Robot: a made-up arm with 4 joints.
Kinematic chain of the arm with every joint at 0, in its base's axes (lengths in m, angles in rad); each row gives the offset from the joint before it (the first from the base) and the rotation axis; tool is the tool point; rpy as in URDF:
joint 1: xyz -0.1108 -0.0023 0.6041 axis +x
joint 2: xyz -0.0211 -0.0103 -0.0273 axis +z
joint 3: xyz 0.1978 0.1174 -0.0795 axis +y
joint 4: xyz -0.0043 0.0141 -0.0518 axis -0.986 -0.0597 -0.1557
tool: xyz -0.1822 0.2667 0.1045 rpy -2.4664 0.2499 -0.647
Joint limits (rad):
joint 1: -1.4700..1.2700
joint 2: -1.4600..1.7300
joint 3: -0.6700..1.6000
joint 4: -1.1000..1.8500
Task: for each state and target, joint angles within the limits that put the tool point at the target. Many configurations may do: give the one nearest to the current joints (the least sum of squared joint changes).
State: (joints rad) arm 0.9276 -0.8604 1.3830 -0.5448
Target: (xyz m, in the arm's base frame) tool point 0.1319 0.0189 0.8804
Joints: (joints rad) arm 0.9366 -0.3058 0.8147 -0.4506
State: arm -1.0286 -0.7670 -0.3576 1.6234
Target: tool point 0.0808 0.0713 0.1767
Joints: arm -0.4826 -0.6674 0.2666 1.1917
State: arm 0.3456 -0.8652 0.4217 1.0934
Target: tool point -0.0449 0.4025 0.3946
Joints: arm 0.3420 -0.3636 0.3908 1.2633
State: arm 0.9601 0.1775 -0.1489 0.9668
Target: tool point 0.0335 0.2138 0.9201
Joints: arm 1.1845 -0.3574 0.1499 0.1893
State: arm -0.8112 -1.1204 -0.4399 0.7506
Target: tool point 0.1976 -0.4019 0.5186
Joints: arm -1.2661 -1.4600 0.0255 1.2940
